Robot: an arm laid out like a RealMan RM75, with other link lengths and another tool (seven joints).
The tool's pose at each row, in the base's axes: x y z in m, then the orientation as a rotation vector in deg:
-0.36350, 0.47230, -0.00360, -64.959, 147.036, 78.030
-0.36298, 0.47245, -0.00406, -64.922, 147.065, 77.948
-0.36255, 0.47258, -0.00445, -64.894, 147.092, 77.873
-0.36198, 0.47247, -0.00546, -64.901, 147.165, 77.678
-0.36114, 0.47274, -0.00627, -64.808, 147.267, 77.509
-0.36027, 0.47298, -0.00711, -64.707, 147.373, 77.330
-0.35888, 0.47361, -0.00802, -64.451, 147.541, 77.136
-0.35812, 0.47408, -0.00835, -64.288, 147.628, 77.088
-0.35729, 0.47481, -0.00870, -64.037, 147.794, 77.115
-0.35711, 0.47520, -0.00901, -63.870, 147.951, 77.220
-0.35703, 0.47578, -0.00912, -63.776, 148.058, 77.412
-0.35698, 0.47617, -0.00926, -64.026, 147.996, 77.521
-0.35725, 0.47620, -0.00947, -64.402, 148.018, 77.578
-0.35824, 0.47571, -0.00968, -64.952, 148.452, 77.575
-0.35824, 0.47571, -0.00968, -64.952, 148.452, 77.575
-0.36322, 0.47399, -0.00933, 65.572, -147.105, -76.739
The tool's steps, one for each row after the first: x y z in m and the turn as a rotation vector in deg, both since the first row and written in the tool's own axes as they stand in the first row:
-0.00032, -0.00059, 0.00024, 0.061, -0.012, 0.015
-0.00058, -0.00108, 0.00045, 0.116, -0.019, 0.026
-0.00059, -0.00219, 0.00082, 0.247, 0.011, 0.029
-0.00110, -0.00318, 0.00127, 0.374, 0.006, 0.090
-0.00159, -0.00422, 0.00170, 0.509, -0.001, 0.155
-0.00268, -0.00549, 0.00231, 0.674, -0.057, 0.312
-0.00341, -0.00602, 0.00262, 0.727, -0.097, 0.415
-0.00433, -0.00651, 0.00312, 0.740, -0.125, 0.611
-0.00459, -0.00670, 0.00355, 0.688, -0.101, 0.787
-0.00495, -0.00662, 0.00401, 0.567, -0.058, 0.922
-0.00517, -0.00661, 0.00437, 0.459, 0.056, 0.813
-0.00492, -0.00659, 0.00460, 0.368, 0.293, 0.697
-0.00383, -0.00631, 0.00467, 0.284, 0.904, 0.748
-0.00383, -0.00631, 0.00467, 0.284, 0.904, 0.748
0.00073, -0.00364, 0.00469, -0.362, 2.871, 0.955

